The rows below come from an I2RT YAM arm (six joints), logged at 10 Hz.
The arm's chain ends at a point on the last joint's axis. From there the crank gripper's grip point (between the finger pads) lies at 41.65 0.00 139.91 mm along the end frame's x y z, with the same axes.
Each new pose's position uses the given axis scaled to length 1; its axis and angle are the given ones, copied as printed.
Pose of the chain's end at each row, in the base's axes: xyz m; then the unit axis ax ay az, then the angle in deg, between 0 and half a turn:
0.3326 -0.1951 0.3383 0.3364 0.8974 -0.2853 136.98
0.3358 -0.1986 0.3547 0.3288 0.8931 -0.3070 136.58
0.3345 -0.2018 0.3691 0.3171 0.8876 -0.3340 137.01
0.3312 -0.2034 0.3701 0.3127 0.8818 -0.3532 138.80
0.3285 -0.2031 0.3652 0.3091 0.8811 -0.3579 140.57
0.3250 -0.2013 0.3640 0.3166 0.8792 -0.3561 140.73
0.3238 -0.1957 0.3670 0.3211 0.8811 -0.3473 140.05
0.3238 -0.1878 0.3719 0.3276 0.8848 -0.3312 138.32
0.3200 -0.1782 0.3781 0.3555 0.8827 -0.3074 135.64
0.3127 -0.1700 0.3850 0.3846 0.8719 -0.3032 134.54
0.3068 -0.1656 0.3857 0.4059 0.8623 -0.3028 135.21
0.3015 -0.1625 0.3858 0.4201 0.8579 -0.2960 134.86
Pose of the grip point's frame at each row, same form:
0.3727 -0.2756 0.2233 0.3364 0.8974 -0.2853 136.98
0.3748 -0.2841 0.2430 0.3288 0.8931 -0.3070 136.58
0.3703 -0.2931 0.2609 0.3171 0.8876 -0.3340 137.01
0.3612 -0.2981 0.2632 0.3127 0.8818 -0.3532 138.80
0.3542 -0.2981 0.2574 0.3091 0.8811 -0.3579 140.57
0.3500 -0.2959 0.2557 0.3166 0.8792 -0.3561 140.73
0.3510 -0.2886 0.2578 0.3211 0.8811 -0.3473 140.05
0.3563 -0.2780 0.2618 0.3276 0.8848 -0.3312 138.32
0.3594 -0.2646 0.2672 0.3555 0.8827 -0.3074 135.64
0.3532 -0.2565 0.2746 0.3846 0.8719 -0.3032 134.54
0.3446 -0.2520 0.2743 0.4059 0.8623 -0.3028 135.21
0.3401 -0.2479 0.2739 0.4201 0.8579 -0.2960 134.86

